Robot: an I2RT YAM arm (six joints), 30 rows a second.
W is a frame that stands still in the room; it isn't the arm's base.
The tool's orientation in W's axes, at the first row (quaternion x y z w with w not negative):
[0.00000 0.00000 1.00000 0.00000]
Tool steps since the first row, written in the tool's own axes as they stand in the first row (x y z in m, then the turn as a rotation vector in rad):
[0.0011 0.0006 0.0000 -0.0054 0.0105 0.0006]
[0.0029 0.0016 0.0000 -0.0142 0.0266 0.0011]
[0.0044 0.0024 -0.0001 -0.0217 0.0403 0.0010]
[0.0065 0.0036 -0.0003 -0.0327 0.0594 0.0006]
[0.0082 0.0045 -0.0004 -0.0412 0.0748 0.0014]
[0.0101 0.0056 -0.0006 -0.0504 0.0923 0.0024]
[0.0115 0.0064 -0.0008 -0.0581 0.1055 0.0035]
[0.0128 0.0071 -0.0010 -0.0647 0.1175 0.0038]
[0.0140 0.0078 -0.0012 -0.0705 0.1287 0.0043]
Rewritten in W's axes. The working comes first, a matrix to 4 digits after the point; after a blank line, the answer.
The tool's axes in the first row as the columns of a matrix, in W's axes (used below as rounded here):
[-1.0000 0.0000 0.0000]
[0.0000 -1.0000 0.0000]
[0.0000 0.0000 1.0000]

[-0.0011 -0.0006 0.0000 0.0054 -0.0105 0.0006]
[-0.0029 -0.0016 0.0000 0.0142 -0.0266 0.0011]
[-0.0044 -0.0024 -0.0001 0.0217 -0.0403 0.0010]
[-0.0065 -0.0036 -0.0003 0.0327 -0.0594 0.0006]
[-0.0082 -0.0045 -0.0004 0.0412 -0.0748 0.0014]
[-0.0101 -0.0056 -0.0006 0.0504 -0.0923 0.0024]
[-0.0115 -0.0064 -0.0008 0.0581 -0.1055 0.0035]
[-0.0128 -0.0071 -0.0010 0.0647 -0.1175 0.0038]
[-0.0140 -0.0078 -0.0012 0.0705 -0.1287 0.0043]

